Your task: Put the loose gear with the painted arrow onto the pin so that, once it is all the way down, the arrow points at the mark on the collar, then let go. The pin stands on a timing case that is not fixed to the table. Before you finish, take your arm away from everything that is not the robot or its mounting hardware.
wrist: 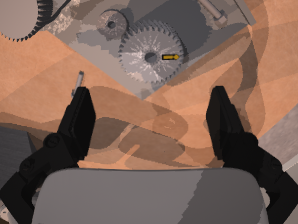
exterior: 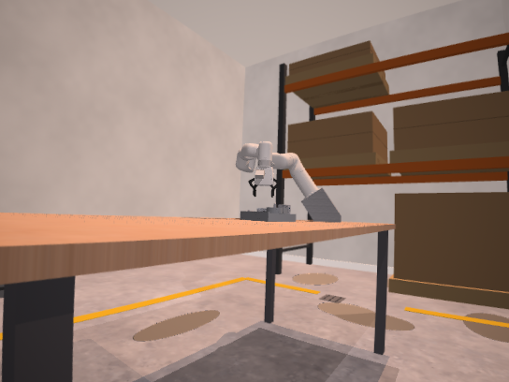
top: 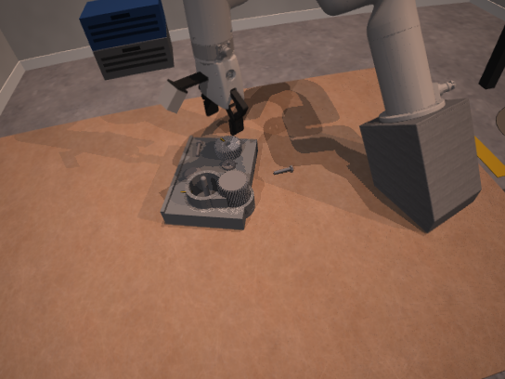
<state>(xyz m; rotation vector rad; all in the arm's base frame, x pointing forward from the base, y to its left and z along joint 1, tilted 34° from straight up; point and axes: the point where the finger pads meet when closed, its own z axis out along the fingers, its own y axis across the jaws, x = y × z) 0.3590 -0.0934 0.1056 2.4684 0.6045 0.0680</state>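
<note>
Now: the gear 8 cm below my hand. The rest, counted from my hand: bolt: 12 cm behind, 7 cm to the left, 13 cm below.
</note>
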